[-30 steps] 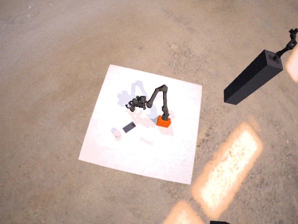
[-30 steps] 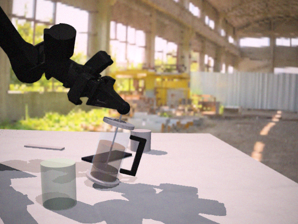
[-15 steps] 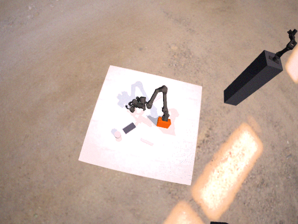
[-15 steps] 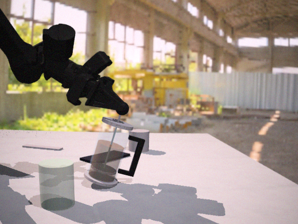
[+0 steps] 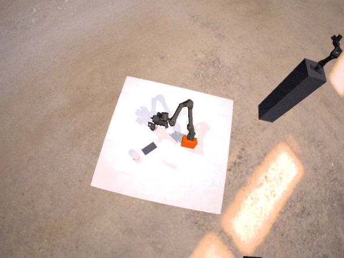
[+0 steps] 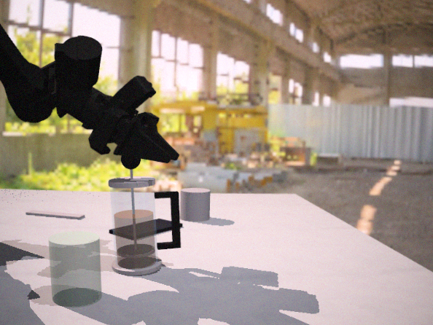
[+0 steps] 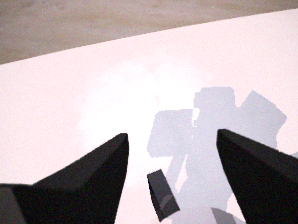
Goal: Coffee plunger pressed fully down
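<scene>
Now: the coffee press 30 mm behind my gripper tip, 10 mm to the left of it and 90 mm below it. Round my gripper tip: grey cylinder (60 mm ahead, 350 mm to the left, 140 mm below).
</scene>
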